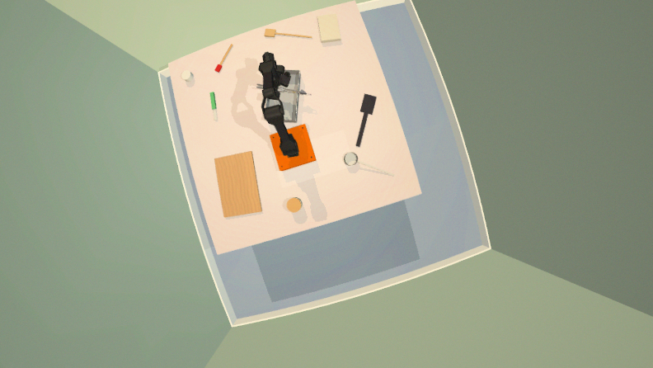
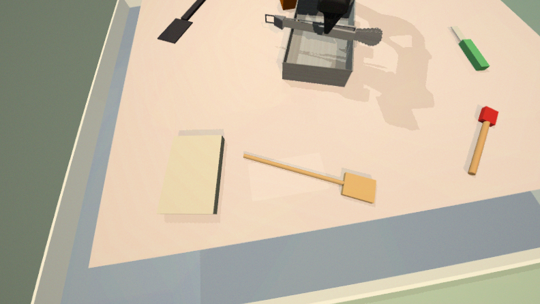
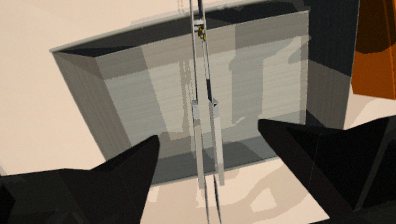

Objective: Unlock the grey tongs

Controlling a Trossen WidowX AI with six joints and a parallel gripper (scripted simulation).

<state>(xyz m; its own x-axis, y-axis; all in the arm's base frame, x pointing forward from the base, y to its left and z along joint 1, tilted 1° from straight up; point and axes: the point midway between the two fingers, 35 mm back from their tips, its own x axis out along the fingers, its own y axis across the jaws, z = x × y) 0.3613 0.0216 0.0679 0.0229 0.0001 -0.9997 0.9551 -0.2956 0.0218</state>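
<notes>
The roasting tin is 60 mm below my gripper tip, 30 mm behind it and 10 mm to the right of it. Round my gripper tip: pale block (380 mm ahead, 340 mm to the right, 80 mm below); green-handled tool (430 mm to the left, 80 mm below); black spatula (460 mm to the right, 220 mm behind, 90 mm below).
</notes>
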